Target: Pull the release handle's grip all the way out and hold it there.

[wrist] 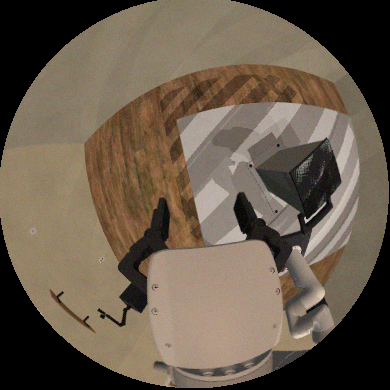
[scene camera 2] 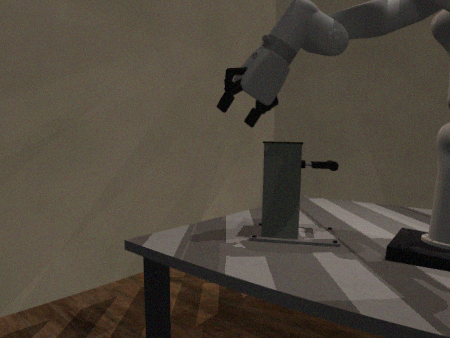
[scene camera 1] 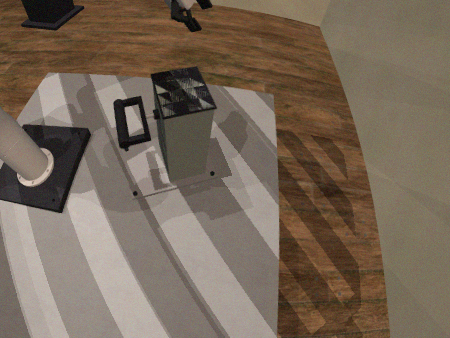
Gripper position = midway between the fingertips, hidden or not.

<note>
In view: the gripper (scene camera 2: 234, 117), a release handle (scene camera 1: 184, 108) and a base plate (scene camera 1: 146, 171).
The gripper is seen too in the wrist view (wrist: 201, 202). The release handle is seen too in the wrist view (wrist: 304, 176) and in scene camera 2 (scene camera 2: 283, 161). The base plate shows as well in the wrist view (wrist: 276, 204).
</note>
